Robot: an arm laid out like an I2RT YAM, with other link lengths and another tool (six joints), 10 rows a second.
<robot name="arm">
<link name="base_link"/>
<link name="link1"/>
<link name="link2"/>
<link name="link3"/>
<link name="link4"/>
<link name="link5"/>
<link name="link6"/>
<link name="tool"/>
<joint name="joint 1" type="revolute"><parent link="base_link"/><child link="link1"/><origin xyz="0 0 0.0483" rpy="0 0 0"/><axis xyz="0 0 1"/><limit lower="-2.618" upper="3.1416"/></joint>
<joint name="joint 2" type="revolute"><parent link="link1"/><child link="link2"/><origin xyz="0.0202 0.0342 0.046" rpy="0 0 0"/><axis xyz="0 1 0"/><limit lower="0" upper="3.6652"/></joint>
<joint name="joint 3" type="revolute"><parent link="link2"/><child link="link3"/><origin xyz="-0.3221 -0.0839 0" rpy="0 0 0"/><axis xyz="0 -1 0"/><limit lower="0" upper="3.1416"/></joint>
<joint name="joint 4" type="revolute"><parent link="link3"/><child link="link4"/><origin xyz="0.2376 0.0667 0.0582" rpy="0 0 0"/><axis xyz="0 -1 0"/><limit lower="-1.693" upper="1.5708"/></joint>
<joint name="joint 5" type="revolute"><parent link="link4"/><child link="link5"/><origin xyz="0.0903 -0.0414 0.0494" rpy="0 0 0"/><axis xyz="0 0 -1"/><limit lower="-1.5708" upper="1.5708"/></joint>
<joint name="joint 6" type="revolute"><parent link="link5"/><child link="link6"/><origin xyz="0.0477 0 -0.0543" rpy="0 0 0"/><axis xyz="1 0 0"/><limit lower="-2.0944" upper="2.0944"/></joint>
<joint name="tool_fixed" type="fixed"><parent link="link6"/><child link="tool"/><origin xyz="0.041 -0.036 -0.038" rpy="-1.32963 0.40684 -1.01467"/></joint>
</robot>
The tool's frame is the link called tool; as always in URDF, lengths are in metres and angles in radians.
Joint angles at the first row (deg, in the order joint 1, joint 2, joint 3, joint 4, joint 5, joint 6):
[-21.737 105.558 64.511 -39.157 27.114 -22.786]
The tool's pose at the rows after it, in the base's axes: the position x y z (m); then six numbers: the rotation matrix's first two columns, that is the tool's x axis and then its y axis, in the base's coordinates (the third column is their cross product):
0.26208 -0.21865 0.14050 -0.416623 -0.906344 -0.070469 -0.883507 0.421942 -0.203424
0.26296 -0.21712 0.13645 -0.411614 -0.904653 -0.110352 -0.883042 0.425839 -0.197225
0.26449 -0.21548 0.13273 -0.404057 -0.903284 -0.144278 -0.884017 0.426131 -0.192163
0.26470 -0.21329 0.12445 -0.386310 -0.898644 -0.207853 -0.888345 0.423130 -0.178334
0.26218 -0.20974 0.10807 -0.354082 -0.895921 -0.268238 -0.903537 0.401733 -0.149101
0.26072 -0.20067 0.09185 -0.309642 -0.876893 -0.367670 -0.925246 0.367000 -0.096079
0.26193 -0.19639 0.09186 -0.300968 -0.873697 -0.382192 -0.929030 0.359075 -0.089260
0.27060 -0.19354 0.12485 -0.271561 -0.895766 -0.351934 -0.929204 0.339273 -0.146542
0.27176 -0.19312 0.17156 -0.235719 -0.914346 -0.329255 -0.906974 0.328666 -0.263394
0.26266 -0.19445 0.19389 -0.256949 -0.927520 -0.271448 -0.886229 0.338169 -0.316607
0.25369 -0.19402 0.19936 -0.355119 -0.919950 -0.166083 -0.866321 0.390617 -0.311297
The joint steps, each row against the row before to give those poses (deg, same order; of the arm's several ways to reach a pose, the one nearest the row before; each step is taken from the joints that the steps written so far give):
[-0.021 0.022 0.001 0.218 -1.530 -0.022]
[-0.132 0.153 0.000 -0.065 -2.339 0.021]
[-0.022 0.197 -0.001 0.066 -2.011 -0.087]
[-0.393 0.219 -0.612 0.503 -3.891 -0.765]
[-0.350 0.721 -2.230 1.902 -3.890 -1.923]
[0.000 0.983 -1.268 -0.371 -6.229 -2.360]
[0.568 -0.108 0.088 -0.613 -0.875 0.065]
[1.466 -3.586 3.388 -3.695 1.727 0.395]
[0.349 -6.273 3.190 -2.644 0.875 0.218]
[0.043 -3.410 0.285 -0.700 3.628 0.983]
[1.050 0.329 0.001 -1.595 7.868 4.524]

